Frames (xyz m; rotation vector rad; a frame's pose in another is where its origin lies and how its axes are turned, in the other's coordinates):
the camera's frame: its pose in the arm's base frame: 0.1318 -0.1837 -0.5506 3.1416 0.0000 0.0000
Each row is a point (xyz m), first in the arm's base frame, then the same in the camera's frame.
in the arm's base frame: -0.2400 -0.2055 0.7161
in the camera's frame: -0.3718 0.0218 -1.2667
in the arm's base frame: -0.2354 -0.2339 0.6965
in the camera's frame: -0.3672 0.0502 -1.2471
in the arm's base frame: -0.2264 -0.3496 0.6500
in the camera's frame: -0.3582 0.1659 -1.2006
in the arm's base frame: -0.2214 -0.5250 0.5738
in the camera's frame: -0.3532 0.3413 -1.1244
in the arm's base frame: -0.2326 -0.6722 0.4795
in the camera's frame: -0.3644 0.4885 -1.0301
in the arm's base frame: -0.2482 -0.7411 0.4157
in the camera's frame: -0.3800 0.5574 -0.9663
